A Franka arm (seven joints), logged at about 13 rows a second.
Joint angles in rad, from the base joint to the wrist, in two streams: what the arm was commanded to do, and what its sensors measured. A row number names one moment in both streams.
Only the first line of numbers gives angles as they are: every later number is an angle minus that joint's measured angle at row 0.
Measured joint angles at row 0:
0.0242 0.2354 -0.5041 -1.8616 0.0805 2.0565 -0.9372
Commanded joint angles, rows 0 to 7:
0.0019 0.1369 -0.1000 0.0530 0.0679 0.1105 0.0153
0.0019 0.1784 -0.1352 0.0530 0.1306 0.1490 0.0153
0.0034 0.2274 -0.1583 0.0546 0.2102 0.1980 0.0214
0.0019 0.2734 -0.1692 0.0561 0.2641 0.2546 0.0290
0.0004 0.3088 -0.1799 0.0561 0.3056 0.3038 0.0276
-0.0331 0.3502 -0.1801 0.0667 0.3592 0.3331 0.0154
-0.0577 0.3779 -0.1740 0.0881 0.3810 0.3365 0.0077
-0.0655 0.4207 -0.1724 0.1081 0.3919 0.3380 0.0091
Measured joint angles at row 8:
-0.0359 0.3425 -0.1678 0.0324 0.3501 0.3445 0.0079
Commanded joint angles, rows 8 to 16:
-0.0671 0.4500 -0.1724 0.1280 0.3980 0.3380 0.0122
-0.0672 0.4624 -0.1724 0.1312 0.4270 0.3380 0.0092
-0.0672 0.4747 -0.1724 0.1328 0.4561 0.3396 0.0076
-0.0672 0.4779 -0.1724 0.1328 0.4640 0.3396 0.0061
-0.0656 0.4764 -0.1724 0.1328 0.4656 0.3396 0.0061
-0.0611 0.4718 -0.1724 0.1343 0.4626 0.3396 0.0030
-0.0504 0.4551 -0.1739 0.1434 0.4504 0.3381 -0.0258
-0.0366 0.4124 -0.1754 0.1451 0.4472 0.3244 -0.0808
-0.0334 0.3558 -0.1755 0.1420 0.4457 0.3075 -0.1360
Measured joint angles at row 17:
-0.0502 0.4534 -0.1678 0.1454 0.4435 0.3441 -0.0498
